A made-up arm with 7 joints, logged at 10 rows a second.
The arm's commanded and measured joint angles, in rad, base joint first. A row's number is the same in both.
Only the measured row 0 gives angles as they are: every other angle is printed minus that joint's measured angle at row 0.
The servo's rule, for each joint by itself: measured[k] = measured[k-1] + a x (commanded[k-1-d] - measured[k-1]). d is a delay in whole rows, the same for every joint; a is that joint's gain. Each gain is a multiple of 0.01, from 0.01 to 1. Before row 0 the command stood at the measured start. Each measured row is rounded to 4 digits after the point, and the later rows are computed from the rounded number. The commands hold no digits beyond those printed.
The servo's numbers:
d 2
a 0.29 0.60 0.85 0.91 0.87 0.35 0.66
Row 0, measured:
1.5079 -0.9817 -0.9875 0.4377 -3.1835 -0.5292 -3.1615
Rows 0 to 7, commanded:
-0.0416 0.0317 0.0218 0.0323 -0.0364 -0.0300 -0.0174
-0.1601 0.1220 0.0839 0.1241 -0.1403 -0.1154 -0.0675
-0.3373 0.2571 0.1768 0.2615 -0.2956 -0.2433 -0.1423
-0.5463 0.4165 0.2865 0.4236 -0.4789 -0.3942 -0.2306
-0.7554 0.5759 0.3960 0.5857 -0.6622 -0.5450 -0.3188
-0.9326 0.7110 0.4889 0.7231 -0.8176 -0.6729 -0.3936
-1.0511 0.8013 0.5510 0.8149 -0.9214 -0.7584 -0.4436
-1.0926 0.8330 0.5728 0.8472 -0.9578 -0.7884 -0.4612
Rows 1 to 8, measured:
0.0000 0.0000 0.0000 0.0000 0.0000 0.0000 0.0000
0.0000 0.0000 0.0000 0.0000 0.0000 0.0000 0.0000
-0.0121 0.0190 0.0185 0.0294 -0.0317 -0.0105 -0.0115
-0.0550 0.0808 0.0741 0.1156 -0.1262 -0.0472 -0.0485
-0.1369 0.1866 0.1614 0.2484 -0.2736 -0.1158 -0.1104
-0.2556 0.3245 0.2677 0.4078 -0.4522 -0.2132 -0.1897
-0.4005 0.4753 0.3768 0.5697 -0.6349 -0.3293 -0.2749
-0.5548 0.6167 0.4721 0.7093 -0.7938 -0.4496 -0.3532

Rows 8 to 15, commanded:
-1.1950 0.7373 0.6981 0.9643 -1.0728 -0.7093 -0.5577
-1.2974 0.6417 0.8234 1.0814 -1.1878 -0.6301 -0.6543
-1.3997 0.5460 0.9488 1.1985 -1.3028 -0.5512 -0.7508
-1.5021 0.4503 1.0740 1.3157 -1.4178 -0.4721 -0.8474
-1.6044 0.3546 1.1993 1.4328 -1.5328 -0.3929 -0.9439
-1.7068 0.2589 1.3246 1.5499 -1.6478 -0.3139 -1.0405
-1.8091 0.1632 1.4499 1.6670 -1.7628 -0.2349 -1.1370
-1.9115 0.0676 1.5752 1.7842 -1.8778 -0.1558 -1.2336
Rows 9 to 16, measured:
-0.6987 0.7275 0.5392 0.8054 -0.9048 -0.5577 -0.4129
-0.8129 0.7908 0.5678 0.8434 -0.9509 -0.6384 -0.4448
-0.9237 0.7587 0.6786 0.9534 -1.0570 -0.6632 -0.5193
-1.0321 0.6885 0.8017 1.0699 -1.1708 -0.6516 -0.6084
-1.1387 0.6030 0.9267 1.1869 -1.2856 -0.6165 -0.7024
-1.2441 0.5114 1.0519 1.3041 -1.4006 -0.5660 -0.7981
-1.3486 0.4173 1.1772 1.4212 -1.5156 -0.5054 -0.8943
-1.4525 0.3223 1.3025 1.5383 -1.6306 -0.4384 -0.9908

